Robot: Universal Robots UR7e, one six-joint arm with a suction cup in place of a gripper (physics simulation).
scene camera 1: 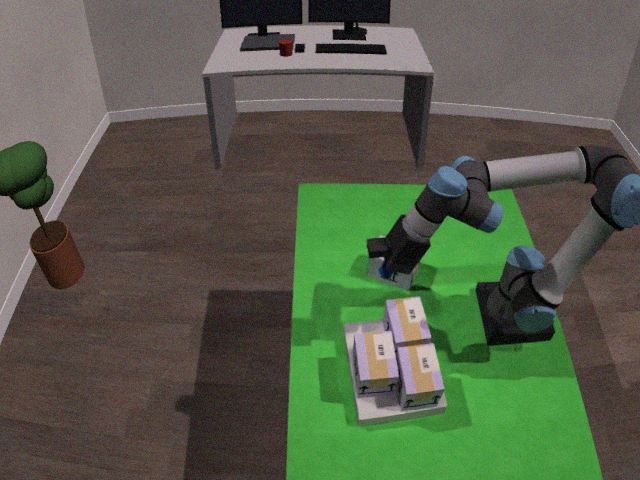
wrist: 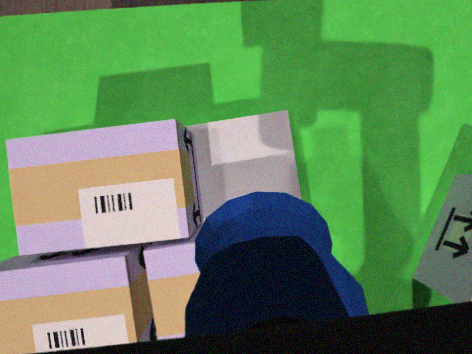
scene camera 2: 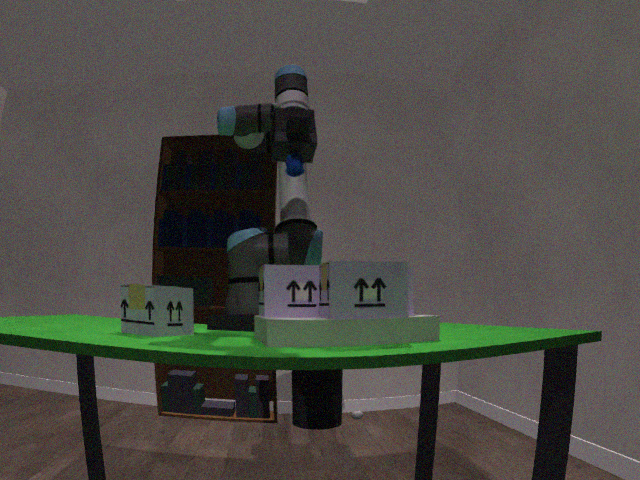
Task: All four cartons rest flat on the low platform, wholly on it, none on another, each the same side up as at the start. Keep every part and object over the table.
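Places are measured from the arm's base along level axes (x right, y back, z down), in millimetres.
Pixels of known places: end effector, tool point: [scene camera 1: 385,272] [wrist: 263,253] [scene camera 2: 294,170]; arm's base, origin of the base link: [scene camera 1: 508,307] [scene camera 2: 251,314].
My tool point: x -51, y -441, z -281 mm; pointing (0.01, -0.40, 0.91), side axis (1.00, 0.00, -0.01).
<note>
Ahead of a thing's pixels: the offset from my tool point to its top centre. Level surfaces: height alone.
Three lilac-and-tan cartons stand upright on the low platform @[dy +38, dx -99, dz +278 mm] [scene camera 1: 361,329] [scene camera 2: 351,332] [wrist: 255,175]: a left one @[dy -25, dx -124, dz +176 mm] [scene camera 1: 376,361] [scene camera 2: 368,289] [wrist: 95,187], a front right one @[dy +82, dx -180, dz +176 mm] [scene camera 1: 421,369] [wrist: 65,305] and a back one @[dy +78, dx -18, dz +176 mm] [scene camera 1: 407,320] [scene camera 2: 289,289] [wrist: 170,295]. The platform's back left corner is bare. The fourth carton @[dy +103, dx +277, dz +224 mm] [scene camera 1: 404,281] [scene camera 2: 157,310] [wrist: 450,250] stands upright on the green top behind the platform, turned at an angle, partly hidden by the arm in scene camera 1. My gripper [scene camera 1: 384,271] [scene camera 2: 294,166] [wrist: 262,215], a blue suction cup, is open and tilted, holding nothing, well above the carton tops.
The arm's base [scene camera 1: 516,325] stands on the right side of the green table @[dz +325 mm] [scene camera 1: 330,444] [scene camera 2: 480,341]. A desk [scene camera 1: 320,64] with monitors, a potted plant [scene camera 1: 56,255] and a bookshelf [scene camera 2: 157,258] stand away from the table.
</note>
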